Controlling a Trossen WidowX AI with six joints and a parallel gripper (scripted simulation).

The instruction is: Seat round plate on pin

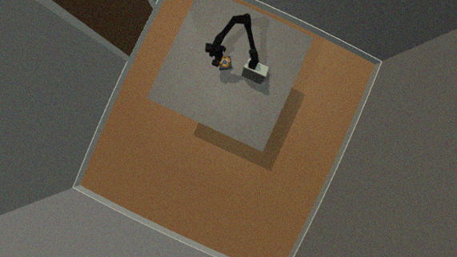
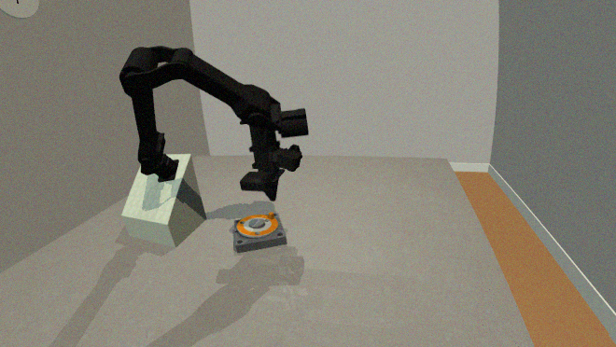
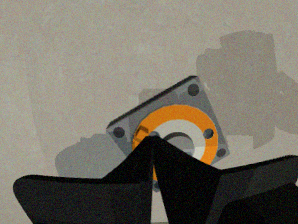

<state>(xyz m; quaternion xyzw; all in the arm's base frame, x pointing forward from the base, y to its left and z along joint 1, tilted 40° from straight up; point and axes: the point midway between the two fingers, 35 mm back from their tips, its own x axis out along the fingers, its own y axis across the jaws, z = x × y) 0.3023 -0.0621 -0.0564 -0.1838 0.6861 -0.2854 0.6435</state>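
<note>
Now: the grey base 40 mm behind my gripper tip, 30 mm to the right of it and 60 mm below it.
</note>
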